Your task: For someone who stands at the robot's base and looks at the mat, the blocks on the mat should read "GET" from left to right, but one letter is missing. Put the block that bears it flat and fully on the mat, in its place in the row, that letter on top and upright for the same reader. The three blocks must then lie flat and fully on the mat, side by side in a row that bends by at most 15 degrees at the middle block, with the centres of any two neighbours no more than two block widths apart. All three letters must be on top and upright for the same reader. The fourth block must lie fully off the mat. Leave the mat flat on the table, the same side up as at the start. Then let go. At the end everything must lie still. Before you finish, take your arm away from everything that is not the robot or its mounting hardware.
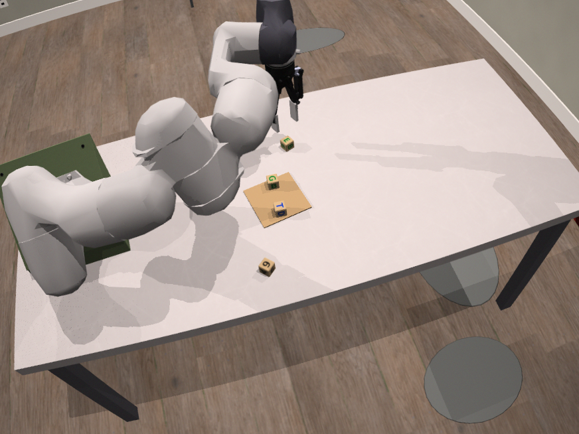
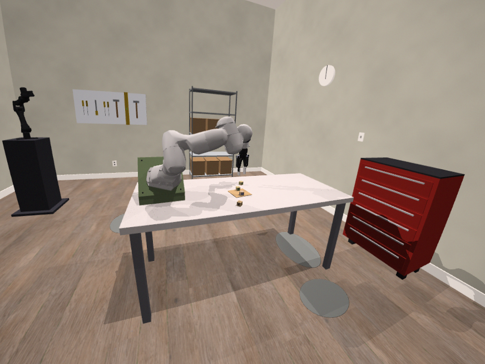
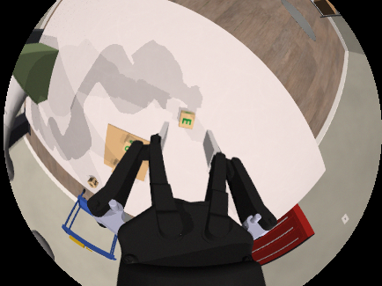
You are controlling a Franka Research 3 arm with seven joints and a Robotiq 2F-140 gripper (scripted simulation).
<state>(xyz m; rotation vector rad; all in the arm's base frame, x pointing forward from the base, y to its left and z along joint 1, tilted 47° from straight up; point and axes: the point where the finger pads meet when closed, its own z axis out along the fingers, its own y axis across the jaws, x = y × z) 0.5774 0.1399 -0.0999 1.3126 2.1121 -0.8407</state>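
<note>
My gripper is now 110 mm above the E block. Round my hand: tan mat (180 mm to the right, 120 mm below, 70 mm behind); then T block (230 mm to the right, 100 mm below, 80 mm behind); then G block (130 mm to the right, 100 mm below, 70 mm behind).
</note>
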